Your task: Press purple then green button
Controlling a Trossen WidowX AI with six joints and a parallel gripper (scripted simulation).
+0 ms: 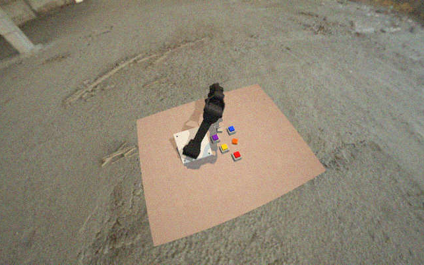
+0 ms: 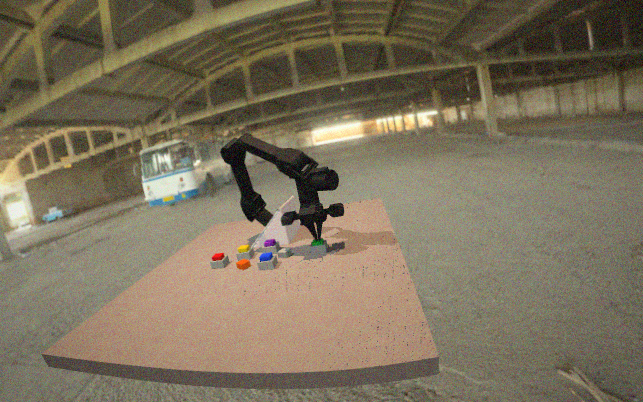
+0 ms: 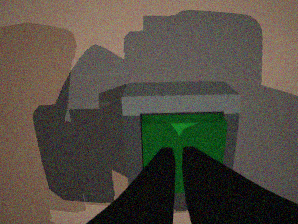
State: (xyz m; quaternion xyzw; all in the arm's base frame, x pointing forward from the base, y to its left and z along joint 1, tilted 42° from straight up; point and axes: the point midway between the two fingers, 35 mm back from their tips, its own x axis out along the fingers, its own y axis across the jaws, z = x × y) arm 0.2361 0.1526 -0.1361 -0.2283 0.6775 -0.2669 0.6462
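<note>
My gripper tip is now 1 cm above the green button. Also, from my gripper tip: blue button: 7 cm ahead, 15 cm to the right; purple button: 6 cm behind, 17 cm to the right; grey block: 12 cm to the right, 3 cm below.
</note>
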